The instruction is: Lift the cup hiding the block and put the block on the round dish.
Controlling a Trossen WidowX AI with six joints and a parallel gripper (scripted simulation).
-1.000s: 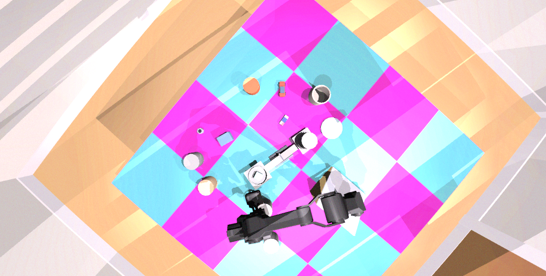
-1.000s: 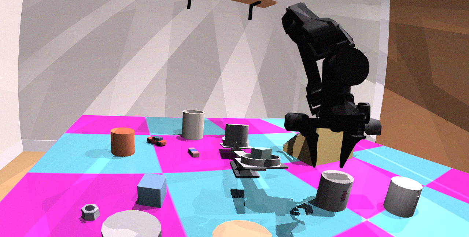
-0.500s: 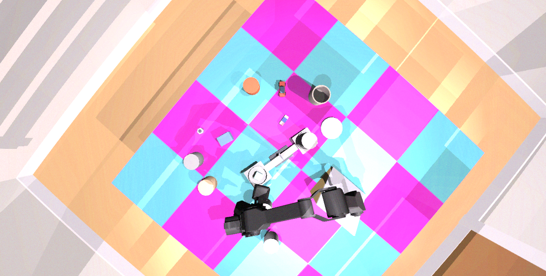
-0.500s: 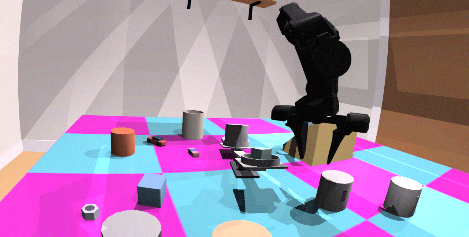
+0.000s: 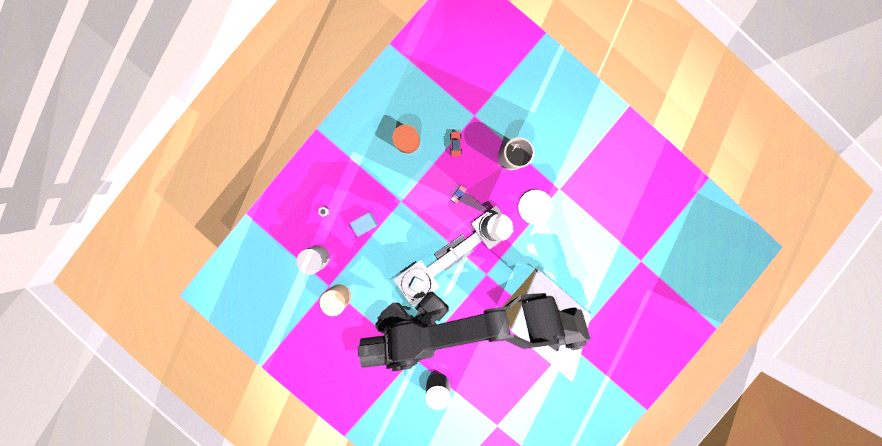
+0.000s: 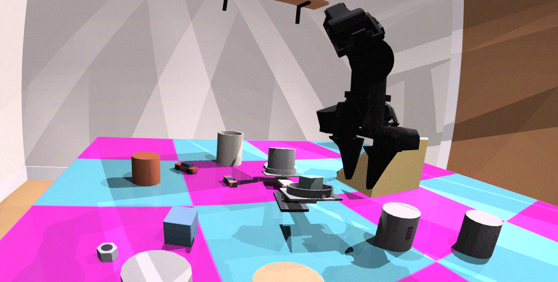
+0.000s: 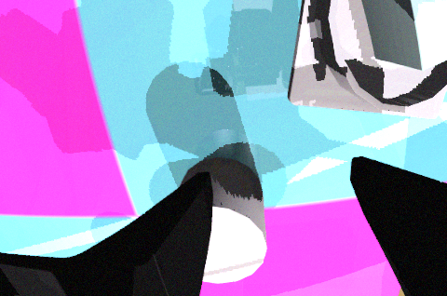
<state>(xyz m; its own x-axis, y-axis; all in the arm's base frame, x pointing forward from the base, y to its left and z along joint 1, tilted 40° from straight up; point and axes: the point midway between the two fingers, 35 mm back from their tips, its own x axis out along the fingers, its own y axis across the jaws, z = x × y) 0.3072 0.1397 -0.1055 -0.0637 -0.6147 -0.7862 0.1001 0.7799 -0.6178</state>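
The round dish is 100 mm behind my gripper tip, 430 mm to the right of it and 100 mm below it. Round my gripper tip: tan disc (200 mm ahead, 100 mm to the left, 70 mm below); then balance beam (10 mm ahead, 180 mm to the right, 70 mm below); then balance (10 mm ahead, 190 mm to the right, 80 mm below).
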